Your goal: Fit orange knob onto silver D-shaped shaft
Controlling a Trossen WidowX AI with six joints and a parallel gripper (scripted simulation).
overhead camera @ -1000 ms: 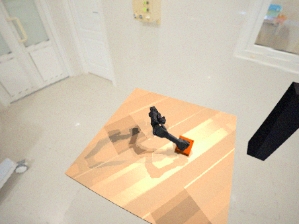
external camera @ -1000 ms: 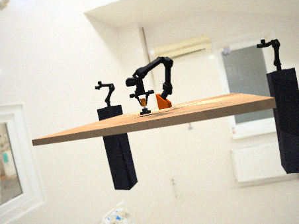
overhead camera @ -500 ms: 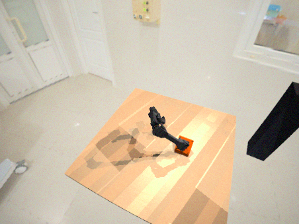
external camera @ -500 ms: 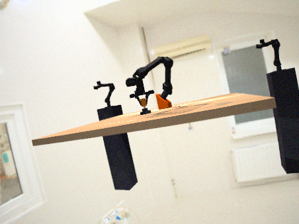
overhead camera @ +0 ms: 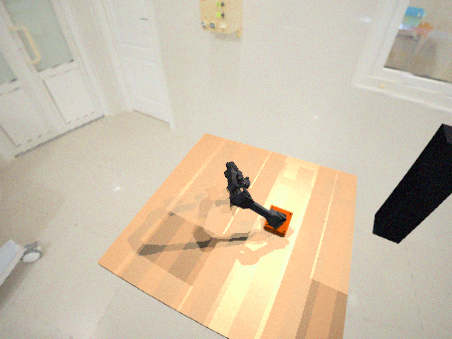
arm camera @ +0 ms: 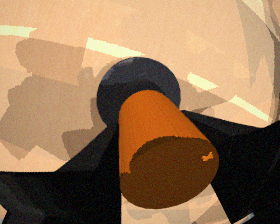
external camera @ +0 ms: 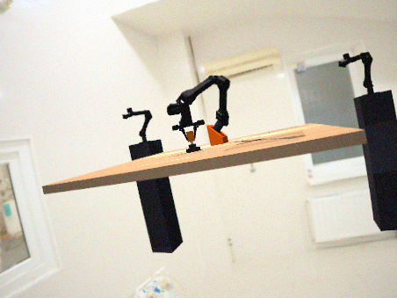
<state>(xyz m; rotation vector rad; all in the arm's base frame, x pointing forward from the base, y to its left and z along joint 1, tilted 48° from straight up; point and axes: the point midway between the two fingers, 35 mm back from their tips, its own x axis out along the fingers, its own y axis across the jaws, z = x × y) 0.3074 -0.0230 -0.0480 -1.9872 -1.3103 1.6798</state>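
Now: the dark round pedestal 40 mm below my gripper tip. Round my gripper tip: orange knob 30 mm above.
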